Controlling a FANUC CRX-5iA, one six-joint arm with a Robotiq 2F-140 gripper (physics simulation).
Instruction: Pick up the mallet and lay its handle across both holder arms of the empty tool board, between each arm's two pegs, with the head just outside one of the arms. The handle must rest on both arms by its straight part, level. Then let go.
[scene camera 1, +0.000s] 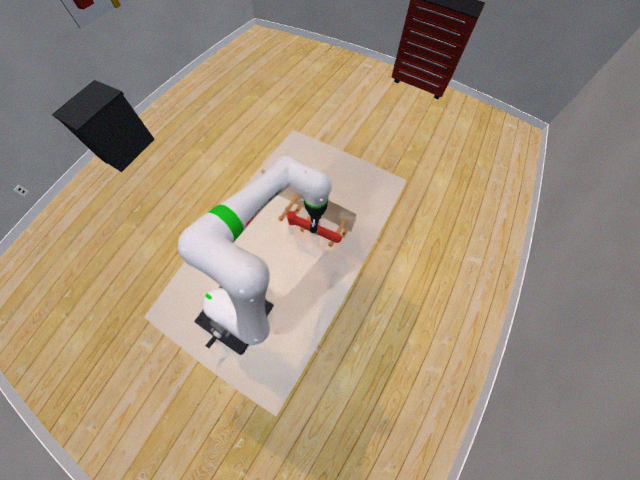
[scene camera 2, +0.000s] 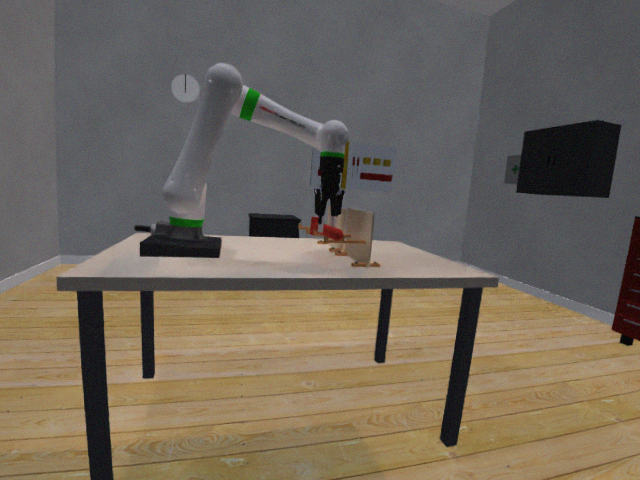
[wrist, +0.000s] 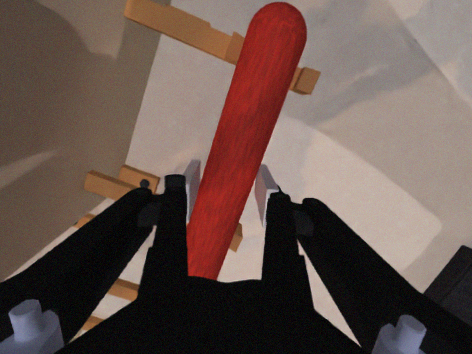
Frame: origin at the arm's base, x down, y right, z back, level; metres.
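Seen in the pictures: gripper, fingertip midpoint: (wrist: 228, 176); arm's base, origin of the base link: (scene camera 2: 185, 239).
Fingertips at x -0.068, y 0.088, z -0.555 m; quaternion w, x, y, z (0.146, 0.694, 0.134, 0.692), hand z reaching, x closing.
Offsets run from my fingertips to a thing's top centre. "*": to the spot under its first point. Level surfaces: height alone.
The red mallet @[dx -0.047, dy -0.008, dz +0.001 m] (scene camera 1: 330, 234) (scene camera 2: 332, 231) (wrist: 250, 115) lies across wooden holder arms in front of an upright tool board (scene camera 1: 345, 216) (scene camera 2: 362, 235). In the wrist view its rounded handle end sticks out past one arm (wrist: 185, 31), beside a peg; the handle also passes over a second arm (wrist: 236, 237). In scene camera 1 the head is at the left end. The gripper (scene camera 1: 313, 227) (scene camera 2: 327, 217) (wrist: 228, 192) points down with its fingers drawn in on both sides of the handle, slightly skewed to it. The wrist view hides the head.
The boards stand on the pale table @[dx +0.109 m] (scene camera 1: 289, 273) (scene camera 2: 248, 268). More wooden arms or feet @[* dx +0.014, dy -0.066, dz -0.099 m] (wrist: 107, 185) show at the lower left of the wrist view. The robot's dark base (scene camera 2: 180, 245) is at the table's other end. A red drawer cabinet (scene camera 1: 434, 49) stands by the wall.
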